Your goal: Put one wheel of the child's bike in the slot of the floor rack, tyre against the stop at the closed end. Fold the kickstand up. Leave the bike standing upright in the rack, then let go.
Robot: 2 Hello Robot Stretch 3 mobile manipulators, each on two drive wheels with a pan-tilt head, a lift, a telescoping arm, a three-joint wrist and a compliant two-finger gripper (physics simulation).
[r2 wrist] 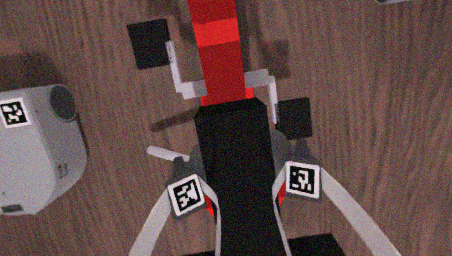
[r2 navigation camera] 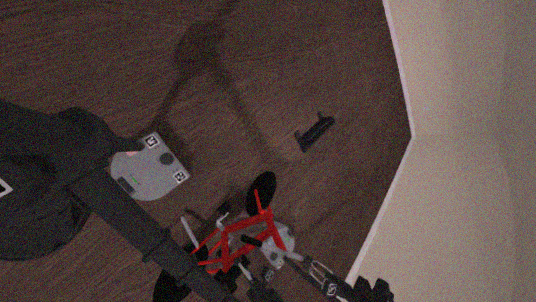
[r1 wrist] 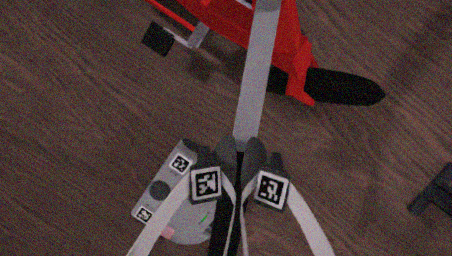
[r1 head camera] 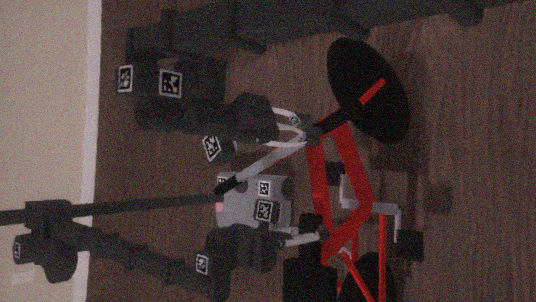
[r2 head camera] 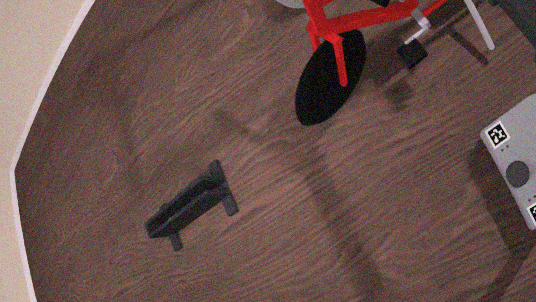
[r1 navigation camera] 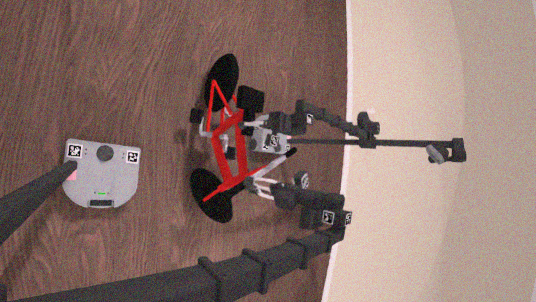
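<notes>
The red child's bike (r1 head camera: pixel 357 180) (r1 navigation camera: pixel 218 150) (r2 head camera: pixel 370 19) (r2 navigation camera: pixel 245 223) stands upright on the floor. Its front wheel (r2 head camera: pixel 330 80) (r2 navigation camera: pixel 261 192) is outside and apart from the dark floor rack (r2 head camera: pixel 190 207) (r2 navigation camera: pixel 315 134). The kickstand (r2 head camera: pixel 481 25) (r2 navigation camera: pixel 189 231) (r2 wrist: pixel 167 153) sticks out sideways and down. My r1 gripper (r1 head camera: pixel 303 131) (r1 wrist: pixel 241 150) is shut on one side of the grey handlebar (r1 wrist: pixel 255 75), near its black grip. My r2 gripper (r2 wrist: pixel 237 147) is shut on the black saddle (r2 wrist: pixel 235 200), fingertips against both its sides. The stop in the rack's slot cannot be made out.
The r2 base (r1 head camera: pixel 250 200) (r2 head camera: pixel 517 130) (r2 navigation camera: pixel 155 180) stands on the kickstand side of the bike. The r1 base (r1 navigation camera: pixel 102 172) stands on the other side. A wall (r1 navigation camera: pixel 425 60) (r2 navigation camera: pixel 475 125) runs along the floor's edge, beyond the rack in the r2 navigation view.
</notes>
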